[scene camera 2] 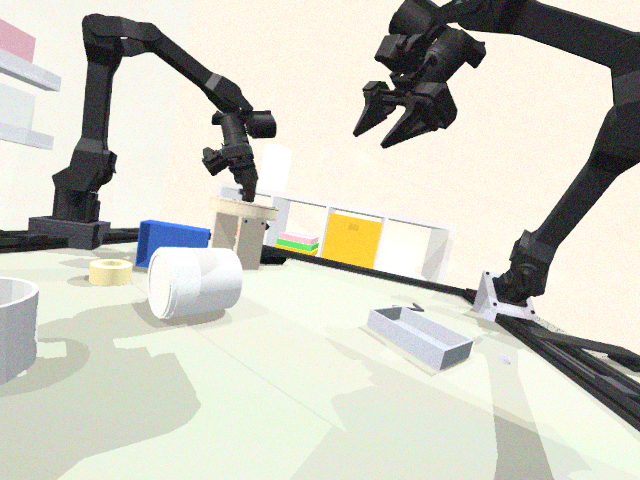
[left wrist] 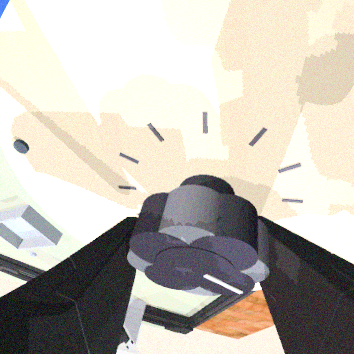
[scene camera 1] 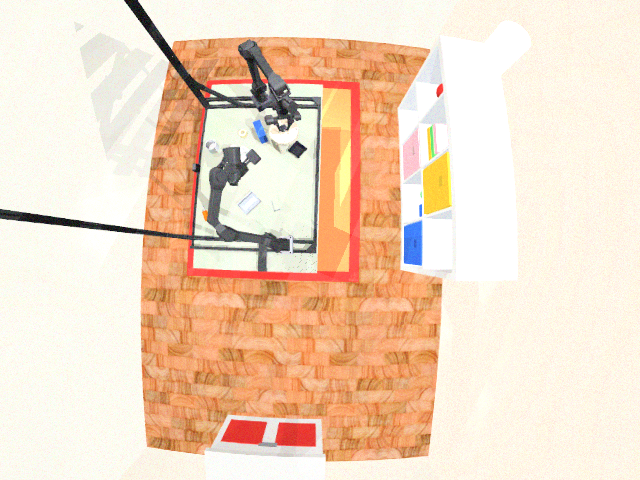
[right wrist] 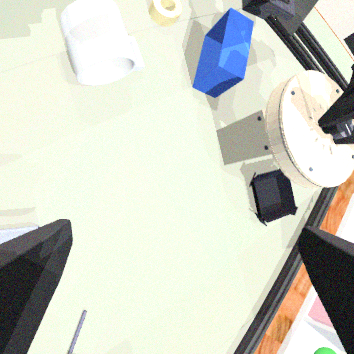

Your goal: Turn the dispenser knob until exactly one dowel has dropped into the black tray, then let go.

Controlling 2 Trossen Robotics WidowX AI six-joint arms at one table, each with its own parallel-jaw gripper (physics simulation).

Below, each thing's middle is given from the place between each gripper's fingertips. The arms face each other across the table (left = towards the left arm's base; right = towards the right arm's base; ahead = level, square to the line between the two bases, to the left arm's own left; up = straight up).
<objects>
The grey tray (scene camera 2: 437, 345) lies 9 cm behind my right hand, 11 cm to the right of it and 27 cm below it. From my right hand the other things lie so: blue box (scene camera 2: 153, 234) 5 cm ahead, 30 cm to the left, 24 cm below; then white cylinder (scene camera 2: 181, 281) 10 cm behind, 20 cm to the left, 25 cm below; then dark lobed knob (left wrist: 201, 238) 20 cm ahead, 22 cm to the left, 14 cm below.
Right now the dark lobed knob is 1 cm to the left of my left hand. The rest, counted from my left hand: blue box (14 cm behind, 11 cm below, 9 cm to the left); then tape roll (scene camera 2: 106, 272) (26 cm behind, 14 cm below, 13 cm to the left); then white cylinder (29 cm behind, 12 cm below, 1 cm to the right).
</objects>
